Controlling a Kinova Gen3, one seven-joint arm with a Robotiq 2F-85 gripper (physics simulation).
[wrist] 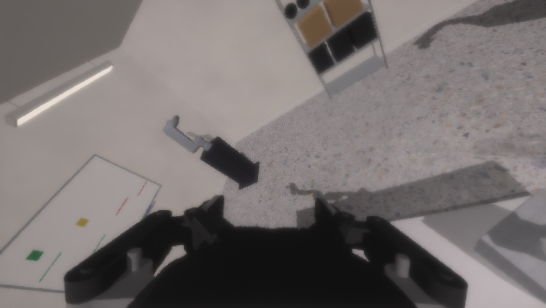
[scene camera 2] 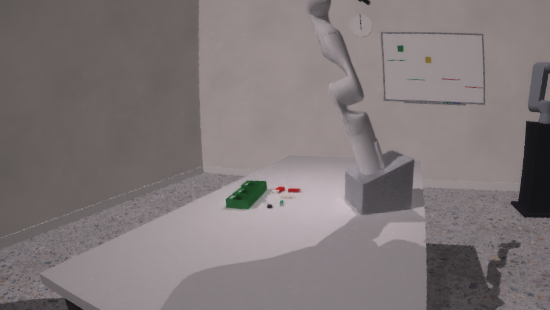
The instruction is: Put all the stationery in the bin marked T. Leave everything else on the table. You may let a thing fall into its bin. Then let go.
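Pixels of known places: gripper, between the fingertips: (wrist: 269, 206) (scene camera 2: 369, 0); arm's base, origin of its link: (scene camera 2: 373, 168).
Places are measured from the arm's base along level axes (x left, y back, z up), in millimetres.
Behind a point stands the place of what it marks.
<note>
A green bin block (scene camera 2: 246, 195) {x 64, y -460, z -108 mm} with several compartments stands on the table (scene camera 2: 280, 240) {x 365, y -221, z -134 mm} in the scene view; no letter on it can be read. To its right lie small things: a red and white thing (scene camera 2: 279, 189) {x -90, y -384, z -121 mm}, a red block-like thing (scene camera 2: 294, 190) {x -103, y -324, z -125 mm}, a pale flat thing (scene camera 2: 287, 197) {x -15, y -325, z -129 mm}, a small green thing (scene camera 2: 281, 203) {x 76, y -318, z -124 mm} and a small dark thing (scene camera 2: 269, 206) {x 110, y -351, z -127 mm}. They are too small to name surely. My gripper (wrist: 269, 206) {x -431, y -15, z 731 mm} is open and empty in the wrist view, its fingers wide apart. In the scene view it is high above the table, mostly past the top edge.
My arm's grey base block (scene camera 2: 380, 190) {x 87, y 34, z -53 mm} stands at the table's right side. A second arm on a black pedestal (scene camera 2: 536, 170) (wrist: 230, 162) stands beyond the table. A whiteboard (scene camera 2: 434, 68) (wrist: 80, 200) hangs on the wall. A shelf rack (wrist: 356, 75) stands by the wall in the wrist view.
</note>
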